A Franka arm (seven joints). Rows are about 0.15 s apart.
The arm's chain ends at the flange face. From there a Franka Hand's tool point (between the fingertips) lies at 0.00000 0.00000 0.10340 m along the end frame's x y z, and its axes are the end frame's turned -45 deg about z.
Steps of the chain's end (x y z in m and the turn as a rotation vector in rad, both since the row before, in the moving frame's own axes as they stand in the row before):
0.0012 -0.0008 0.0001 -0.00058 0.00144 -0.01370
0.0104 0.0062 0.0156 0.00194 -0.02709 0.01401
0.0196 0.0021 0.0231 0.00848 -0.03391 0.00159
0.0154 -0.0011 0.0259 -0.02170 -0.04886 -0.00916
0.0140 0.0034 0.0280 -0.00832 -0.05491 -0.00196
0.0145 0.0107 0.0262 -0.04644 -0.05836 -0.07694
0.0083 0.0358 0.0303 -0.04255 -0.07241 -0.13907
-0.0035 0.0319 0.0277 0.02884 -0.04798 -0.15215
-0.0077 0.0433 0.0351 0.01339 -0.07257 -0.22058
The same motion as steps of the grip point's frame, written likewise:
0.0015 0.0004 0.0001 -0.00143 0.00061 -0.01370
0.0011 0.0096 0.0156 0.02053 -0.01778 0.01401
0.0105 0.0122 0.0230 0.02997 -0.01798 0.00159
0.0065 0.0082 0.0258 0.01921 -0.04989 -0.00916
0.0029 0.0089 0.0278 0.03294 -0.04471 -0.00196
-0.0050 0.0172 0.0259 0.00843 -0.07410 -0.07694
-0.0280 0.0296 0.0299 0.02111 -0.08129 -0.13907
-0.0269 0.0146 0.0275 0.05432 -0.01353 -0.15215
-0.0410 0.0194 0.0348 0.06078 -0.04185 -0.22058

